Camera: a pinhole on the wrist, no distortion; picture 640 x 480 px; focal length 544.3 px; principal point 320.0 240.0 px. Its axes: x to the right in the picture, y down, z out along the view. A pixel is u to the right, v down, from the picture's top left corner.
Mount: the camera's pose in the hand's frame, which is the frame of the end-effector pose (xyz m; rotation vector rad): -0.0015 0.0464 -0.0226 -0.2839 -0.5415 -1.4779
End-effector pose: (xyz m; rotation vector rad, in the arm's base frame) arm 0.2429 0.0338 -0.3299 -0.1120 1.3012 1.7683
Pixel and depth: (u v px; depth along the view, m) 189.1 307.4 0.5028
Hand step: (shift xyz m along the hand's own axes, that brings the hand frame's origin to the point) -0.0259 0.4072 0.3523
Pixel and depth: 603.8 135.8 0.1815
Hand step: -0.0662 0.0523 0.1746
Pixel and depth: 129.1 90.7 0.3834
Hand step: -0.1707 0.3443 0.2198
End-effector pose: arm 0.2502 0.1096 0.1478 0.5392 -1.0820 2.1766
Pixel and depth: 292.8 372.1 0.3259
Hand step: 0.0211 0.2302 0.2575
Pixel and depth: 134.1 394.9 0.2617
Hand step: 0.0271 0.2607 0.1652
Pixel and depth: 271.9 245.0 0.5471
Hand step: -0.0896 0.3616 0.4185
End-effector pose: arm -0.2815 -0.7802 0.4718 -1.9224 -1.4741 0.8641
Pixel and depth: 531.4 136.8 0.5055
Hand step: -0.1810 0.1210 0.4926
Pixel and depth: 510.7 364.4 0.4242
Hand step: 0.0226 0.1387 0.4272
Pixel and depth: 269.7 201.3 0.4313
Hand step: -0.1051 0.2933 0.3192
